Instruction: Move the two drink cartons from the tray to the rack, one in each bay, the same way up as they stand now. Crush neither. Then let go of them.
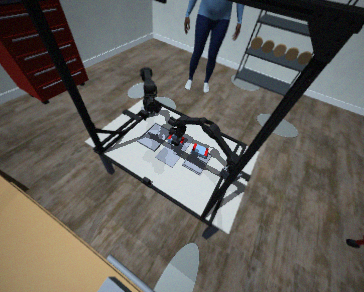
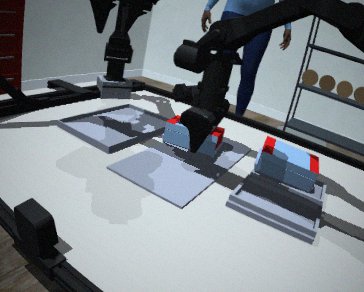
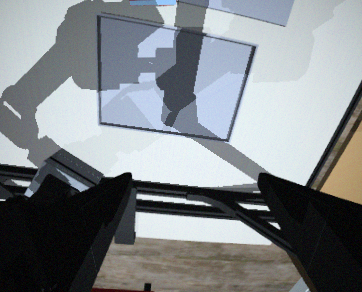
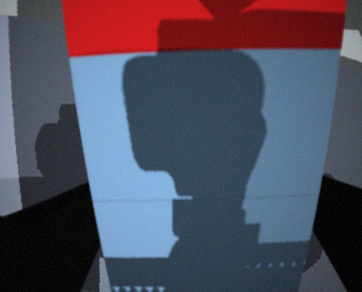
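Where they show: left gripper, fingertip midpoint: [image 1: 148,116] [image 2: 111,34] [image 3: 195,178]; right gripper, fingertip midpoint: [image 2: 199,145] [image 4: 205,179]; left arm's base, link origin: [image 2: 114,78] [image 3: 57,192].
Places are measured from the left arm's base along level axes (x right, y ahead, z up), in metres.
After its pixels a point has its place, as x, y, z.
One blue drink carton with red ends [image 1: 182,140] {-0.129, 0.452, -0.003} [image 2: 176,134] {-0.048, 0.410, -0.026} [image 4: 107,145] {-0.063, 0.414, -0.004} lies flat on a flat grey slab [image 1: 167,157] [image 2: 160,174]. My right gripper [image 1: 175,140] {-0.108, 0.418, -0.050} [image 2: 201,139] {-0.108, 0.418, -0.050} [image 4: 205,179] {-0.108, 0.418, -0.050} is lowered over this carton, open, with a finger on each long side. A second carton [image 1: 200,149] {-0.212, 0.595, 0.011} [image 2: 291,162] {-0.188, 0.618, 0.007} lies flat in the far bay of the ridged grey rack [image 1: 193,168] {-0.104, 0.696, -0.048} [image 2: 268,207] {-0.102, 0.668, -0.046}; its near bay holds nothing. A rimmed grey tray [image 1: 147,142] {0.127, 0.332, -0.049} [image 2: 82,131] {0.146, 0.333, -0.050} [image 3: 99,72] {-0.061, 0.230, -0.045} is empty. My left gripper [image 1: 150,108] [image 3: 195,178] {0.088, 0.269, 0.163} is open and empty, raised near its base.
Black frame posts [image 1: 68,78] {0.465, 0.301, 0.547} [image 1: 276,116] {0.031, 1.028, 0.803} rise from the table's corners and rails run along its edges. A person [image 1: 210,43] stands behind the table. A shelf unit [image 1: 265,81] and a red drawer cabinet [image 1: 53,72] stand farther off.
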